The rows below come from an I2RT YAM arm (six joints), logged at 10 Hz.
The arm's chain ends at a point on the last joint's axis. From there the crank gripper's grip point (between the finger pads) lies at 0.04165 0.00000 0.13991 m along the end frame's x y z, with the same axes.
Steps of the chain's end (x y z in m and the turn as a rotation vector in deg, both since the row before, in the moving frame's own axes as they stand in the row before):
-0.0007 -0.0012 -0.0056 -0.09 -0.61 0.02
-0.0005 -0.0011 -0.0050 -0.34 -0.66 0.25
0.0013 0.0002 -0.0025 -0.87 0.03 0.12
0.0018 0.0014 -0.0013 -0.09 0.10 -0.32
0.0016 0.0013 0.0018 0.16 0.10 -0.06
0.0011 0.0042 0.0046 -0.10 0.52 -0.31
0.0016 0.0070 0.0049 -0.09 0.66 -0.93
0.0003 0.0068 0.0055 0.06 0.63 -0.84
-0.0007 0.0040 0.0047 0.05 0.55 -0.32
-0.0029 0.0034 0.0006 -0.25 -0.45 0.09
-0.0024 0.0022 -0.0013 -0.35 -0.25 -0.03
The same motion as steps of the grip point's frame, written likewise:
-0.0022 -0.0010 -0.0052 -0.09 -0.61 0.02
-0.0021 -0.0001 -0.0045 -0.34 -0.66 0.25
0.0014 0.0024 -0.0025 -0.87 0.03 0.12
0.0020 0.0014 -0.0014 -0.09 0.10 -0.32
0.0018 0.0009 0.0017 0.16 0.10 -0.06
0.0024 0.0042 0.0042 -0.10 0.52 -0.31
0.0032 0.0065 0.0044 -0.09 0.66 -0.93
0.0018 0.0060 0.0050 0.06 0.63 -0.84
0.0006 0.0036 0.0043 0.05 0.55 -0.32
-0.0040 0.0041 0.0009 -0.25 -0.45 0.09
-0.0030 0.0030 -0.0011 -0.35 -0.25 -0.03

